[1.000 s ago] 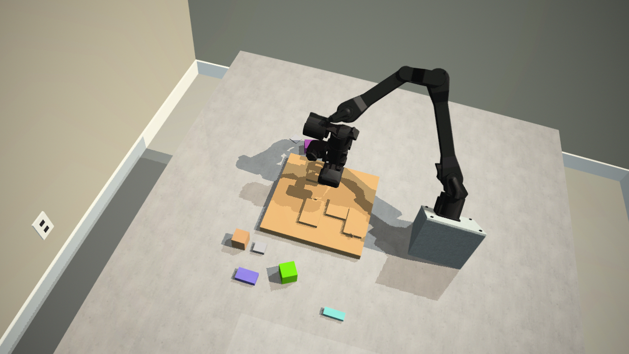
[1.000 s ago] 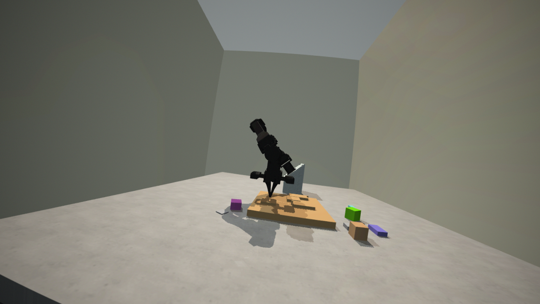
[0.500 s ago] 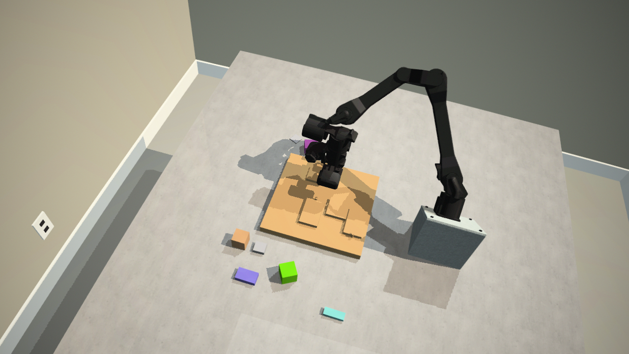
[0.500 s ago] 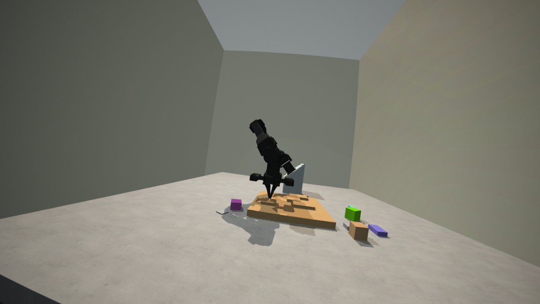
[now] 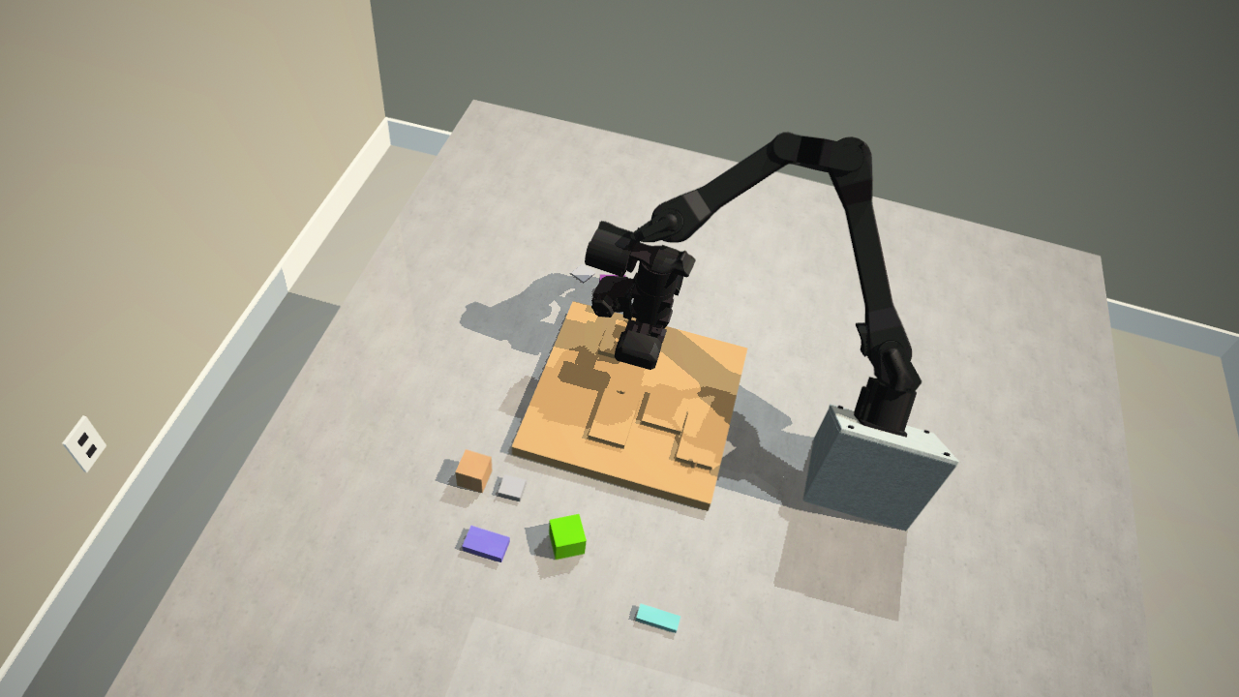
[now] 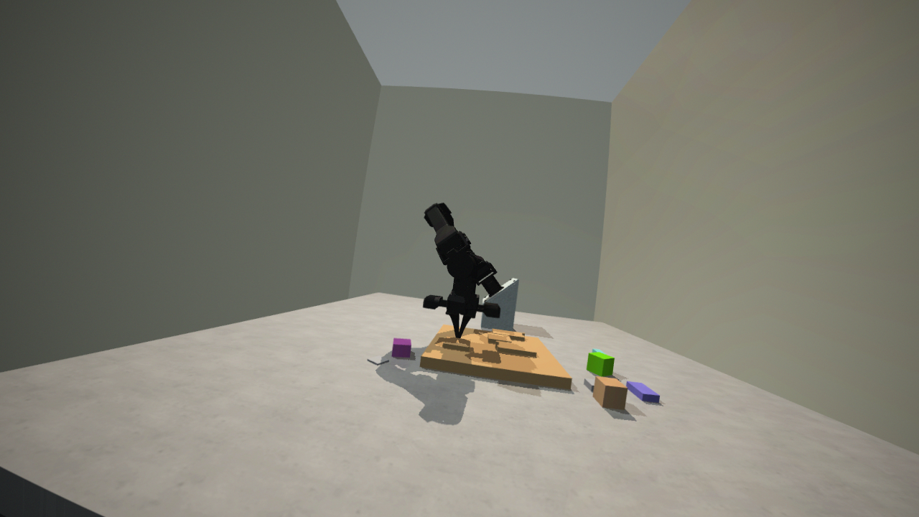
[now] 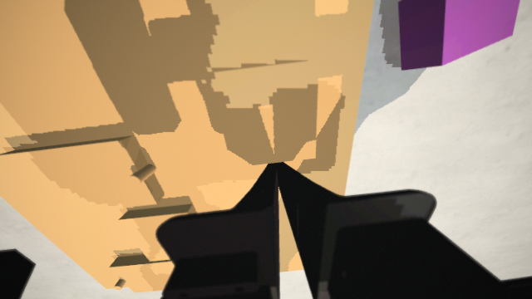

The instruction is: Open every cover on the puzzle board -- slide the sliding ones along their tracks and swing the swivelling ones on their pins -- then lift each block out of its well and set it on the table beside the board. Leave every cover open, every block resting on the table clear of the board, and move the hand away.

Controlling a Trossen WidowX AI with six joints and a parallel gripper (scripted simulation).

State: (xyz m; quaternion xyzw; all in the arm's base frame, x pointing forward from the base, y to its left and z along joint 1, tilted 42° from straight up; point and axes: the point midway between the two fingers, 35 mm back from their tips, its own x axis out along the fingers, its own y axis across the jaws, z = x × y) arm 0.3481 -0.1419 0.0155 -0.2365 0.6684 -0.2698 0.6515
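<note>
My gripper tip is 12 cm to the left of the magenta block, 8 cm short of it and 1 cm above it. The rest, counted from my gripper tip: orange block 28 cm to the left, 18 cm ahead, 1 cm below; then grey block 29 cm to the left, 13 cm ahead, 2 cm below; then thin grey plate 15 cm to the right, 14 cm ahead, 2 cm below.
</note>
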